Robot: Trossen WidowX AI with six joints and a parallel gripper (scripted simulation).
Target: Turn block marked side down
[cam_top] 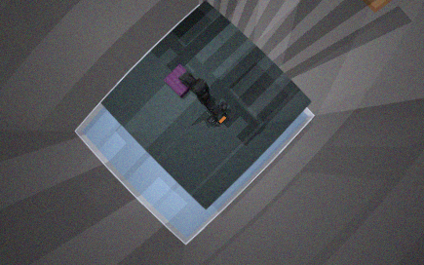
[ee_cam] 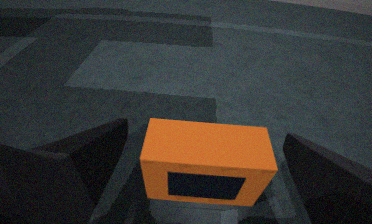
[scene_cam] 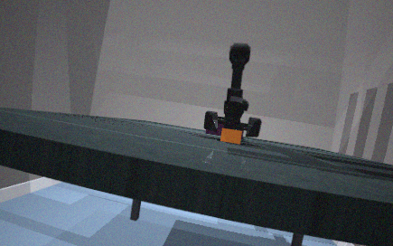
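Now: gripper tip 20 mm past the orange block and 10 mm above it.
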